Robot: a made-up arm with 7 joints.
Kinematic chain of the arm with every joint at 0, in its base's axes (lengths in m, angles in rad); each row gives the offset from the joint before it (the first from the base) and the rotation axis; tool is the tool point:
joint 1: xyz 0 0 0 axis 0 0.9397 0.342
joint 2: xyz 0 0 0 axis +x
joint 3: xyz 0 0 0 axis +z
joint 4: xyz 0.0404 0 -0.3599 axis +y
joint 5: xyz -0.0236 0 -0.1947 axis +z
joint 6: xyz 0 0 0 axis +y
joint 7: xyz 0 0 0 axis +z
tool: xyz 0 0 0
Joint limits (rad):
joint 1: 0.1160..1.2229
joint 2: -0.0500..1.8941
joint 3: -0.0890..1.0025
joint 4: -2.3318..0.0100
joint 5: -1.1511..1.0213
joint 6: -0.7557..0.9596
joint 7: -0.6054..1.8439
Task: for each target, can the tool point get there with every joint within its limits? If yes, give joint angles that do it. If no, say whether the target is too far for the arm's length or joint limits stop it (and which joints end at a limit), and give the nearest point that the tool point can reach.
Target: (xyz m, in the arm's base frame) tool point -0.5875 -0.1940 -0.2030
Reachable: no: too far | nearest point -0.4820 -0.1289 -0.2420 | short by 0.130 m
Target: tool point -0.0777 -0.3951 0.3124
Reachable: no: joint limits stop it (at a limit: joint 1, joint 2, joint 3, joint 4) | nearest point 0.1242 0.1818 0.2225 | short by 0.618 m
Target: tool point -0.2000 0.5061 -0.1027
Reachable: yes | joints 0.8442 1.1156 0.9159 -0.4978 -0.2397 -0.3803 0.2635
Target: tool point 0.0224 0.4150 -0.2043
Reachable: yes | joints 0.4448 0.7910 0.7873 -1.4822 0.5614 0.6652 -0.0347
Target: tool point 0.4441 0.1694 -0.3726
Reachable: no: too far | nearest point 0.1937 0.1605 -0.3475 | short by 0.252 m
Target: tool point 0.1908 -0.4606 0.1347
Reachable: no: joint limits stop it (at a limit: joint 1, joint 2, joint 3, joint 4) | nearest point 0.1705 -0.0224 -0.2616 | short by 0.591 m
